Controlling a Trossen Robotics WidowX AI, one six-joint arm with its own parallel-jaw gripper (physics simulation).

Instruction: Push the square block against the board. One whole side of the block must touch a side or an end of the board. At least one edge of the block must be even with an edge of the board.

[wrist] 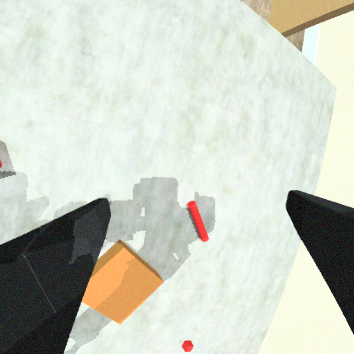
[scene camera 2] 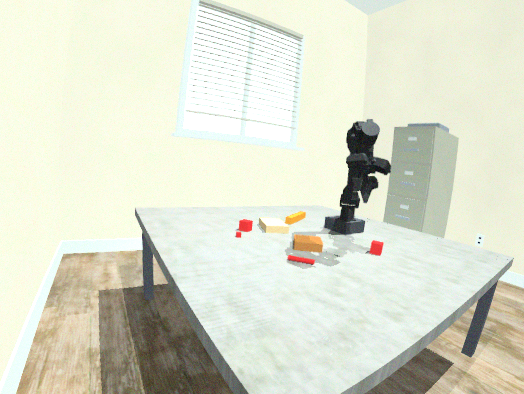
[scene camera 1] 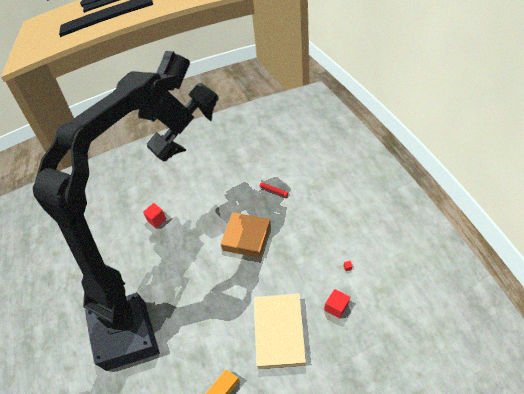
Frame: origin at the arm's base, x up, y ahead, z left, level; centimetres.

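Seen in the pictures: gripper, fingertip midpoint: (wrist: 198, 202) (scene camera 2: 361, 197) (scene camera 1: 197, 134); arm's base, link origin: (scene camera 2: 346, 219) (scene camera 1: 118, 318).
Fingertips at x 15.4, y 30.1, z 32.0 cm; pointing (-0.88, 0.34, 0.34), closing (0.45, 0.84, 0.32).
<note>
Pixels of each thing's top centre, then the offset from my fingertips to it.
- orange-brown square block, top centre: (wrist: 121, 288) (scene camera 1: 245, 231) (scene camera 2: 308, 239) dx -18.0, dy +4.1, dz -18.0 cm
- cream rectangular board, top centre: (scene camera 1: 278, 329) (scene camera 2: 273, 221) dx -18.0, dy +2.6, dz -44.5 cm
- red cylinder, top centre: (wrist: 200, 222) (scene camera 1: 273, 187) (scene camera 2: 301, 257) dx -19.6, dy +15.6, dz -6.5 cm
- tiny red cube, top centre: (scene camera 1: 348, 264) (wrist: 188, 348) (scene camera 2: 238, 232) dx -19.4, dy +23.2, dz -35.4 cm
- orange bar, top centre: (scene camera 2: 296, 214) dx -17.9, dy -18.8, dz -56.7 cm
The orange-brown square block (scene camera 1: 248, 232) (scene camera 2: 308, 244) (wrist: 124, 285) lies flat on the table, partly hidden by a finger in the wrist view. The cream rectangular board (scene camera 1: 279, 331) (scene camera 2: 274, 226) lies flat, apart from the block with a clear gap between them. The board does not show in the wrist view. In scene camera 1 the block is above and a little left of the board, and turned slightly relative to it. My gripper (scene camera 1: 197, 134) (wrist: 198, 202) is open and empty, raised high above the table and away from both block and board.
A red cylinder (scene camera 1: 273, 189) (scene camera 2: 301, 260) (wrist: 198, 221) lies near the block. A red cube (scene camera 1: 337, 303) (scene camera 2: 245, 225) and a tiny red cube (scene camera 1: 348, 265) (scene camera 2: 238, 234) are beside the board. Another red cube (scene camera 1: 155, 215) (scene camera 2: 376, 247) and an orange bar (scene camera 1: 223, 383) (scene camera 2: 295, 217) also lie on the table.
</note>
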